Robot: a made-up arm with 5 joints.
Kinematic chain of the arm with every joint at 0, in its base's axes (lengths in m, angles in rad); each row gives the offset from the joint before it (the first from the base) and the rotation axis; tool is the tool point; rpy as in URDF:
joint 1: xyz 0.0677 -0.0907 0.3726 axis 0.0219 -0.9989 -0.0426
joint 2: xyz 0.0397 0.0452 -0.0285 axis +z
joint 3: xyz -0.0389 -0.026 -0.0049 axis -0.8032 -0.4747 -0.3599
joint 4: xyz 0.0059 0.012 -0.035 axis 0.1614 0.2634 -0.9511
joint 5: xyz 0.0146 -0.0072 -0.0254 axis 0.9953 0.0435 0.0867
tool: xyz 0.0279 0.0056 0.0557 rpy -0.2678 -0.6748 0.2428
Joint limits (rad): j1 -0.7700..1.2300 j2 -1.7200..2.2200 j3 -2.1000..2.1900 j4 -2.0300..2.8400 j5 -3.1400..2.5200
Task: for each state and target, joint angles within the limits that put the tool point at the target. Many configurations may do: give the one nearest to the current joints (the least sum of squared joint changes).
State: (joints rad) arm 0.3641 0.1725 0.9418 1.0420 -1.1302
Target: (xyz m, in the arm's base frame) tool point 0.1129 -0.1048 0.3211
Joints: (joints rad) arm -0.1733 -0.2351 0.6536 0.9618 -0.8647
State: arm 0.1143 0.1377 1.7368 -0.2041 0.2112
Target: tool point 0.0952 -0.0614 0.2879
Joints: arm -0.4506 0.2868 1.4733 -0.7642 -0.5555
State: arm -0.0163 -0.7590 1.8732 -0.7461 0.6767
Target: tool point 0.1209 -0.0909 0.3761
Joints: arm -0.0442 -0.4446 1.5266 -1.0596 1.2907
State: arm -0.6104 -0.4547 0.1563 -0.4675 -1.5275
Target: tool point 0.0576 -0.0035 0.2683
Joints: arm -0.5837 -0.4260 0.0690 -0.4833 -1.4319
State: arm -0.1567 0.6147 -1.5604 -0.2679 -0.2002
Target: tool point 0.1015 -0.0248 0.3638
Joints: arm 0.3681 0.0078 -1.3699 -0.0420 -0.3135
